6 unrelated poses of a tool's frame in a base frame.
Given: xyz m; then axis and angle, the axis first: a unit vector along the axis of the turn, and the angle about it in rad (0 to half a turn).
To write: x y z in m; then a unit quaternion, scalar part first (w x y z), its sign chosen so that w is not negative. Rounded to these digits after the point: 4 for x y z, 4 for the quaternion.
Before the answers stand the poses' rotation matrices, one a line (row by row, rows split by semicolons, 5 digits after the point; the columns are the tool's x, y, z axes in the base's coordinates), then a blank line. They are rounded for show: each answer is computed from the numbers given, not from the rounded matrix.
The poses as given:
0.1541, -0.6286, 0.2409, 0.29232, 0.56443, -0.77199, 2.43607
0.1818, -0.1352, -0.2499, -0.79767, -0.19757, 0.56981, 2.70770
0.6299, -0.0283, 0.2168, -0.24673, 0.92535, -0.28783, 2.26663
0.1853, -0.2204, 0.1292, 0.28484, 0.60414, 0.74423, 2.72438
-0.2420, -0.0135, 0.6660, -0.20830, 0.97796, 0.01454, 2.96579
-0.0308, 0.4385, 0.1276, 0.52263, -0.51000, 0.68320, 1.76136
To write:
-0.61077 0.79118 -0.03147; -0.20998 -0.20016 -0.95700; -0.76346 -0.57790 0.28839
0.30627 0.06104 -0.94999; 0.54014 -0.83288 0.12062; -0.78387 -0.55007 -0.28805
-0.54113 -0.15375 0.82677; -0.59558 0.76415 -0.24771; -0.59369 -0.62645 -0.50507
-0.75891 0.02783 0.65060; 0.63098 -0.21556 0.74525; 0.16098 0.97609 0.14603
-0.89848 -0.40682 0.16503; -0.40173 0.91347 0.06465; -0.17705 -0.00821 -0.98417
0.13546 -0.98786 -0.07608; 0.35380 0.11995 -0.92760; 0.92546 0.09874 0.36576

0.1541, -0.6286, 0.2409, 0.3455, 0.2743, 0.5297, -0.7245
0.1818, -0.1352, -0.2499, 0.2152, -0.7790, -0.1929, 0.5565
0.6299, -0.0283, 0.2168, 0.4237, -0.2235, 0.8382, -0.2607
0.1853, -0.2204, 0.1292, 0.2071, 0.2787, 0.5910, 0.7281
-0.2420, -0.0135, 0.6660, 0.0878, -0.2075, 0.9742, 0.0145
-0.0308, 0.4385, 0.1276, 0.6366, 0.4030, -0.3933, 0.5269

